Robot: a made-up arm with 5 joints.
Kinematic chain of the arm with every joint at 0, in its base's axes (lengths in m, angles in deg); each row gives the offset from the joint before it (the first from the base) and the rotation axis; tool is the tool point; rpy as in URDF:
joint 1: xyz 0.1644 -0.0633 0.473 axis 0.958 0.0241 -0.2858
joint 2: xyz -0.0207 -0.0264 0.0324 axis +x
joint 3: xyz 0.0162 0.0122 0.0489 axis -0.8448 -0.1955 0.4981
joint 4: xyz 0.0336 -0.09 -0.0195 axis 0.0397 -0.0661 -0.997
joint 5: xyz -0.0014 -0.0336 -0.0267 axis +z
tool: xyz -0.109 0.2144 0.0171 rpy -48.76 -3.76 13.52
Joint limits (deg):
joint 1: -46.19..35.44
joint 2: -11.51..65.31
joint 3: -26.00..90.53
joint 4: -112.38..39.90
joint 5: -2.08..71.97
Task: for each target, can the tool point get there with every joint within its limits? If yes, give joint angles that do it. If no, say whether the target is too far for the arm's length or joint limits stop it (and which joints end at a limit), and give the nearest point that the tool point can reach.
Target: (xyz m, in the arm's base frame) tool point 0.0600 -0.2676 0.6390
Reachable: yes | joints -16.36 14.44 43.16 -45.82 26.60
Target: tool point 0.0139 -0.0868 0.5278
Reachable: yes | joints -1.81 58.19 14.25 -8.89 13.58
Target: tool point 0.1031 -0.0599 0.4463
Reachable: yes | joints 11.51 -2.20 65.08 20.74 6.88
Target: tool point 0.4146 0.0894 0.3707
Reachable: no: joint limits stop it (at a limit: joint 1, joint 2, joint 3, joint 4, joint 5) | nearest point 0.2293 0.0696 0.4485 | short by 0.202 m
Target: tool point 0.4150 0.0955 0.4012
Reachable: no: joint limits stop it (at a limit: joint 2, joint 3, joint 4, joint 5) | nearest point 0.2314 0.0697 0.4556 | short by 0.193 m
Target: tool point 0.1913 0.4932 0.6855
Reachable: no: too far | nearest point 0.2625 0.2807 0.6707 | short by 0.225 m
